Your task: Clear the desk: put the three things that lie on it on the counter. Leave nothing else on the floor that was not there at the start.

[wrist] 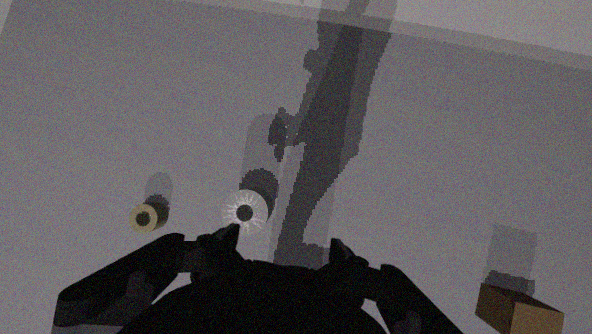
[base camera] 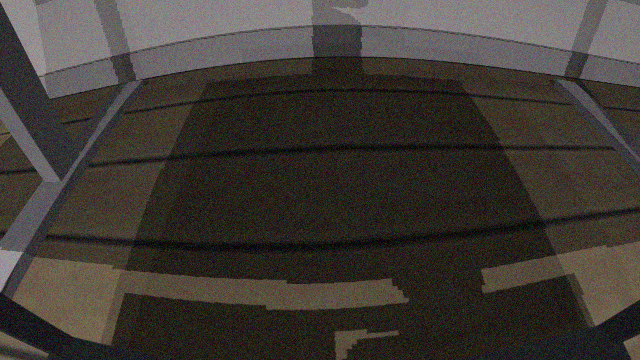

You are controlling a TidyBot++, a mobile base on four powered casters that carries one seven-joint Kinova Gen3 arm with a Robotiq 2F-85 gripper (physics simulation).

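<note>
I can see my gripper here, along with a grey desk, a white roll and a tan ring-shaped roll.
</note>
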